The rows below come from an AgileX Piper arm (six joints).
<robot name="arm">
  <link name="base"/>
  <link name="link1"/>
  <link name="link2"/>
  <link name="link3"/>
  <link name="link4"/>
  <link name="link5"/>
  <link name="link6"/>
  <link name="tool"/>
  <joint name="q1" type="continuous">
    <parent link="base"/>
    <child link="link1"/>
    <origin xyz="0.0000 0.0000 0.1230" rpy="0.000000 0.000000 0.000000"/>
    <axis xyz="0 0 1"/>
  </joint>
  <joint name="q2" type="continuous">
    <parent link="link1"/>
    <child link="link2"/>
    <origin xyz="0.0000 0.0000 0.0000" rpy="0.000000 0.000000 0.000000"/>
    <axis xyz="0 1 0"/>
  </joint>
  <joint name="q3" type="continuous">
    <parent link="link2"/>
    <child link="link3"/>
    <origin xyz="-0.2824 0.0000 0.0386" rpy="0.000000 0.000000 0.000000"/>
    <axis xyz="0 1 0"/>
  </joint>
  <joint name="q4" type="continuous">
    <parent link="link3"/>
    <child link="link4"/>
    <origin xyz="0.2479 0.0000 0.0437" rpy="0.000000 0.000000 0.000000"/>
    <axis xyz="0.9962 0 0.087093"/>
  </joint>
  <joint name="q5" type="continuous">
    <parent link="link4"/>
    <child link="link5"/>
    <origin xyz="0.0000 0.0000 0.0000" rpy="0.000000 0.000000 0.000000"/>
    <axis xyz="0 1 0"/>
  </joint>
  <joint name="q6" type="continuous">
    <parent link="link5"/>
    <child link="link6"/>
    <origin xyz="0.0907 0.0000 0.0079" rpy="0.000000 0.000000 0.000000"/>
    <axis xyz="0.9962 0 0.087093"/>
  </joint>
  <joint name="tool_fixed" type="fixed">
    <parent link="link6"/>
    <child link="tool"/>
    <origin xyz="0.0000 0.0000 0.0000" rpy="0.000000 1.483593 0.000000"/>
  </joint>
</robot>
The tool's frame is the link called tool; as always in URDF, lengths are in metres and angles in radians. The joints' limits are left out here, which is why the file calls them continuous.
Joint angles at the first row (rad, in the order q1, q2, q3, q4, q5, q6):
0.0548, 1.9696, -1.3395, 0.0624, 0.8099, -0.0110
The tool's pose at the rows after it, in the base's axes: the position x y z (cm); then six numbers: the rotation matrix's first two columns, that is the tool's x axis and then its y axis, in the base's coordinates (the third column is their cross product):
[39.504, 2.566, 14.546, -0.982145, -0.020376, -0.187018, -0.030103, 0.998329, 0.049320]
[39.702, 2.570, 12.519, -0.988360, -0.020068, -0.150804, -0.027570, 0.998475, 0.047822]
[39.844, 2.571, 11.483, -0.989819, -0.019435, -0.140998, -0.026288, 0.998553, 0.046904]
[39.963, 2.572, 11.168, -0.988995, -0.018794, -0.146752, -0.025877, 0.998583, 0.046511]
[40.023, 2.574, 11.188, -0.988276, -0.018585, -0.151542, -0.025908, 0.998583, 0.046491]
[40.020, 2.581, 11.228, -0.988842, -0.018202, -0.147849, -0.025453, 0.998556, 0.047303]
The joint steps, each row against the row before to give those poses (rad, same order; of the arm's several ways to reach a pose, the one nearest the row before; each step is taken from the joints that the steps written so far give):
0.0000, 0.0605, 0.0000, 0.0000, -0.0312, 0.0000
0.0000, 0.0517, 0.0000, 0.0000, -0.0149, 0.0000
0.0000, 0.0265, 0.0000, 0.0000, -0.0166, 0.0000
0.0000, 0.0083, 0.0000, 0.0000, -0.0142, 0.0000
0.0000, 0.0003, -0.0011, 0.0000, -0.0040, 0.0000
0.0000, 0.0000, -0.0021, 0.0009, 0.0058, 0.0000

